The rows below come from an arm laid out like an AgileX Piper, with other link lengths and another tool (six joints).
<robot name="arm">
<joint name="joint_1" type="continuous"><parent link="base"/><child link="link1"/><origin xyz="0 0 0.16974" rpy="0 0 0"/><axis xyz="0 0 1"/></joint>
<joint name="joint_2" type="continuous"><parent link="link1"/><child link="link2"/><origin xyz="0 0 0" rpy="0 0 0"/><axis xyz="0 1 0"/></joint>
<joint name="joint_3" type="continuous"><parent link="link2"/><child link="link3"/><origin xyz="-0.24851 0 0.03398" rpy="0 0 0"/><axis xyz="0 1 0"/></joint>
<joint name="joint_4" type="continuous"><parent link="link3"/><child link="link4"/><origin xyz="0.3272 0 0.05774" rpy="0 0 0"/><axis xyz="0.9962 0 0.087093"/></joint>
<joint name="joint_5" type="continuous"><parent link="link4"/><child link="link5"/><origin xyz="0 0 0" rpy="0 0 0"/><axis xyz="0 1 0"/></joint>
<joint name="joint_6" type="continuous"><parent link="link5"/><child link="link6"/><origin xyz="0.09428 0 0.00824" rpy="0 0 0"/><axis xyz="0.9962 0 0.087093"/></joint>
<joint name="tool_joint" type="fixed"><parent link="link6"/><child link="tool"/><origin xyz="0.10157 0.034 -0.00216" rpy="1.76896 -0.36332 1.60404"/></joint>
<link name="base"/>
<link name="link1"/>
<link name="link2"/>
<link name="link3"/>
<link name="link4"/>
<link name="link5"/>
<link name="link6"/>
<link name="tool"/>
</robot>
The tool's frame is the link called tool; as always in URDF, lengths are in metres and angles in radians. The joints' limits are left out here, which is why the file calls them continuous.
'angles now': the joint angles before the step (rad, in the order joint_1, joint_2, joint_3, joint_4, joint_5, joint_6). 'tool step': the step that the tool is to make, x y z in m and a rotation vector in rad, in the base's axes. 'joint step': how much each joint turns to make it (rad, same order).
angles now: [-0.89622 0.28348 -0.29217 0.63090 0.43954 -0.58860]
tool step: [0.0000 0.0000 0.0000 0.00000 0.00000 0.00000]
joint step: [0.00000 0.00000 0.00000 0.00000 0.00000 0.00000]
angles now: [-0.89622 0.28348 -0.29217 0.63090 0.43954 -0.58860]
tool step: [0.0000 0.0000 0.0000 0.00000 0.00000 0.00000]
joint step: [0.00000 0.00000 0.00000 0.00000 0.00000 0.00000]
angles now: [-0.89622 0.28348 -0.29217 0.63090 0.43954 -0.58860]
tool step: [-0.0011 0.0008 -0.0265 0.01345 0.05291 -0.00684]
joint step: [0.02941 -0.01265 0.05391 -0.09944 -0.01619 0.07103]
